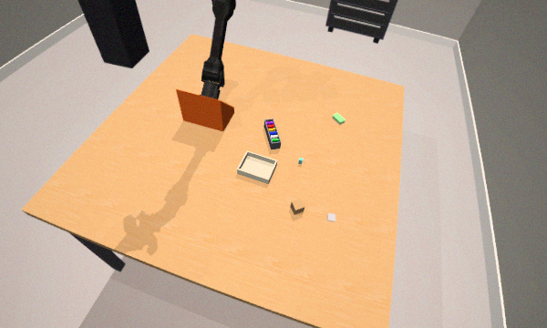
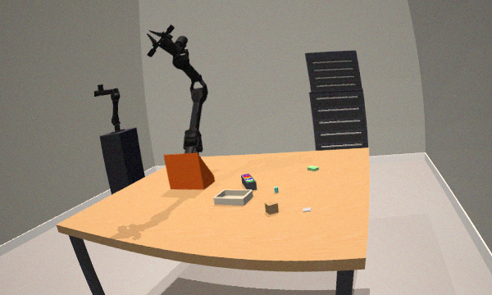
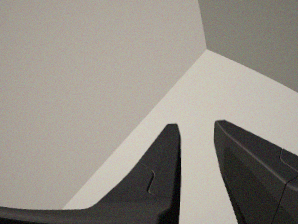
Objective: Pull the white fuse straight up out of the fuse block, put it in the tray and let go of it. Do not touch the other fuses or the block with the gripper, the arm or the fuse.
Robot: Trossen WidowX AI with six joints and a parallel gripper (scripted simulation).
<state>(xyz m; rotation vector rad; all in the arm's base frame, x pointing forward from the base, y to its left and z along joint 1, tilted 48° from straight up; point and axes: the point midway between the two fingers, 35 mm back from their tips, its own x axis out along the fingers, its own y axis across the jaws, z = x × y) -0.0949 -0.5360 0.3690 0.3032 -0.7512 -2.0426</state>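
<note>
Right now my gripper tip is 390 mm short of the white fuse, 80 mm to the right of it and 780 mm above it. Round my gripper tip: pale tray (370 mm ahead, 80 mm to the right, 800 mm below); green fuse (400 mm ahead, 60 mm to the left, 780 mm below); blue fuse (380 mm ahead, 90 mm to the left, 780 mm below).
</note>
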